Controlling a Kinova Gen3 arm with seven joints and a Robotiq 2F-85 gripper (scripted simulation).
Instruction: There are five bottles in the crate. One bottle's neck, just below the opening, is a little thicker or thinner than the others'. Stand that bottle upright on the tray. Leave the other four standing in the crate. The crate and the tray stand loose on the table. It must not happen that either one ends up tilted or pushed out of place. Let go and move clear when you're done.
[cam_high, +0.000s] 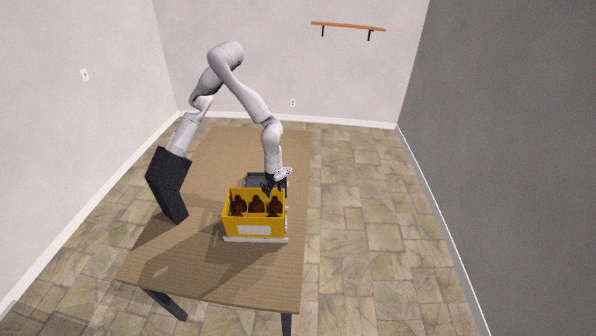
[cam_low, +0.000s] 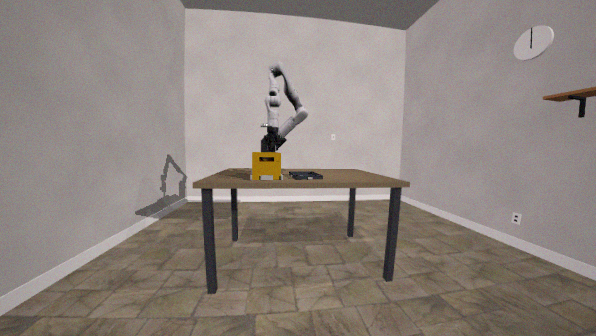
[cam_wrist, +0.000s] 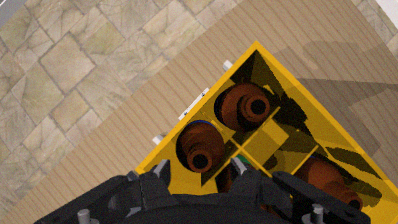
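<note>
The yellow crate lies 120 mm below my hand, 80 mm behind it and 60 mm to the right of it. Also, from my hand: dark grey tray 230 mm to the left, 190 mm below, 110 mm behind.
</note>
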